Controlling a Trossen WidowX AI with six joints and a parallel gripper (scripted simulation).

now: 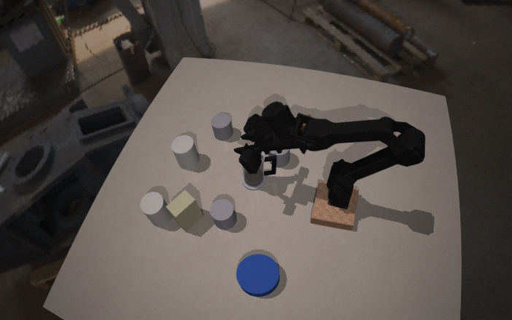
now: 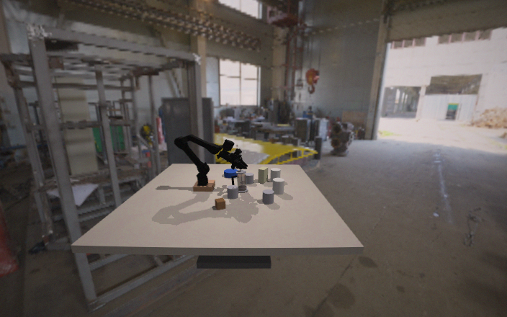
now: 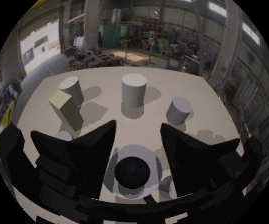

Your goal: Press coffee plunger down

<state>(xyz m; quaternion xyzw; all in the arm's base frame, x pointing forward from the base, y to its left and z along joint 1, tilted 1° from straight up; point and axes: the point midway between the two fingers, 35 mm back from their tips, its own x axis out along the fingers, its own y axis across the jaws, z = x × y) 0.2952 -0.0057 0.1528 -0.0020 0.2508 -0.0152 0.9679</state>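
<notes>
The coffee press lies 9 cm below my gripper tip and 5 cm behind it. Round my gripper tip: blue disc 31 cm to the left, 17 cm behind, 15 cm below.
</notes>
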